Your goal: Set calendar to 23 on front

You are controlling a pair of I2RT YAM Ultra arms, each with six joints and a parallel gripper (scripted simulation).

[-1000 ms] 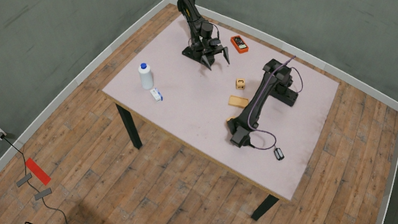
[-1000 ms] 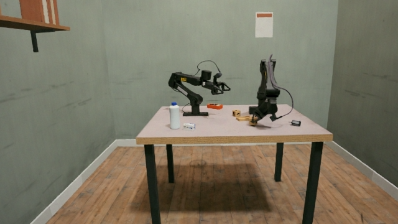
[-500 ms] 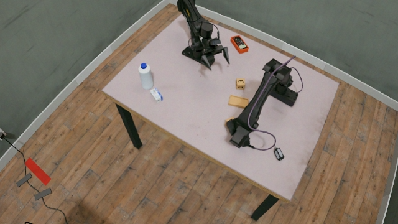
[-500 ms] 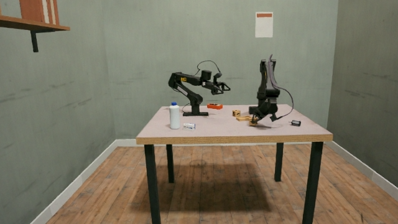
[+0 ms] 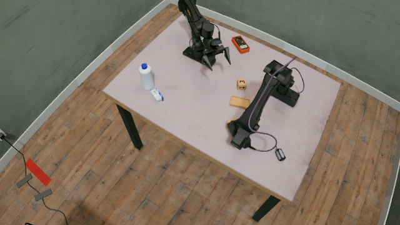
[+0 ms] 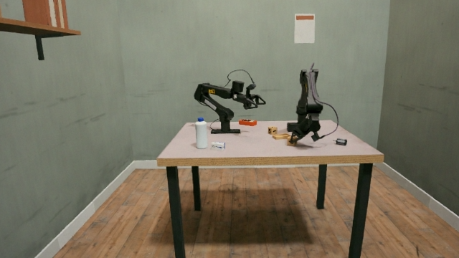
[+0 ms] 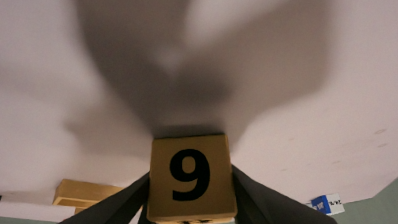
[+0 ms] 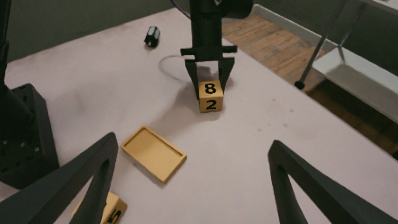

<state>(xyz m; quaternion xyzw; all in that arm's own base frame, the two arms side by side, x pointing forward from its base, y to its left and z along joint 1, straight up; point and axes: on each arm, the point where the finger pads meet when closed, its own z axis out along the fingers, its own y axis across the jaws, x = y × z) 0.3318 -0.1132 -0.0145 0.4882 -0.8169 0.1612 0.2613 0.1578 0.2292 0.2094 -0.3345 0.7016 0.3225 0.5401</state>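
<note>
My left gripper is now right at the number cube. From my left hand the other things lie so: wooden tray (150 mm behind, 40 mm to the right, 10 mm below); then white bottle (520 mm to the right, 60 mm above); then black object (10 mm ahead, 270 mm to the left, 10 mm below).
</note>
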